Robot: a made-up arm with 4 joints. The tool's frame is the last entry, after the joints.
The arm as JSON. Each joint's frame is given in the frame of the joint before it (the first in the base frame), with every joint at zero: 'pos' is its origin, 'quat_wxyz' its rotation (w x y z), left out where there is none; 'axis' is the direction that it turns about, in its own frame. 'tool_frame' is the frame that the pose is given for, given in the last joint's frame.
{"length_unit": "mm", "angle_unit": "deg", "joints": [
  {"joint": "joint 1", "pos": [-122.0, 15.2, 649.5], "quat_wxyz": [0.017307, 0.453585, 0.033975, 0.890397], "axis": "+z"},
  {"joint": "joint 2", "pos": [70.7, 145.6, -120.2], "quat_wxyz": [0.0, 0.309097, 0.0, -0.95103], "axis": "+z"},
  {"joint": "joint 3", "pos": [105.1, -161.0, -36.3], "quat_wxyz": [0.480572, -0.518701, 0.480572, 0.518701], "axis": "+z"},
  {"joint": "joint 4", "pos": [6.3, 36.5, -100.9], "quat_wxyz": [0.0, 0.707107, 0.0, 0.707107], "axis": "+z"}
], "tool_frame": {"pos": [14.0, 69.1, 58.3], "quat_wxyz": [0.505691, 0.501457, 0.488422, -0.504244]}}
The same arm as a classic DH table. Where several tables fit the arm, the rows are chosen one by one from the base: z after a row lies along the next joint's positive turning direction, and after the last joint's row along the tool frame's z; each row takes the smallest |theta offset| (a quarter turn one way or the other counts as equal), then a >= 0, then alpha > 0; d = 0 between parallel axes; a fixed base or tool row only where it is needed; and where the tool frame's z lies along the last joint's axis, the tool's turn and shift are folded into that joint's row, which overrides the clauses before.
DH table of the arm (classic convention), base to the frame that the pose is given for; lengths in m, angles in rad. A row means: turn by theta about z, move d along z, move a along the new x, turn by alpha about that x. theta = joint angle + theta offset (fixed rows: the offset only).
base (fixed): d 0.7370; theta offset -1.5155; a -0.0219; alpha -0.9444
joint 1: d -0.1722; theta offset -0.0942; a 0.1456; alpha -0.6285
joint 2: d -0.1566; theta offset -1.4945; a -0.0925; alpha 1.5708
joint 3: d -0.2694; theta offset 0.0000; a 0.0365; alpha 1.5708
joint 4: d 0.0660; theta offset 1.5591; a 0.0132; alpha 1.5508
tool (fixed): d -0.0693; theta offset -1.5562; a 0.0000; alpha 0.0000

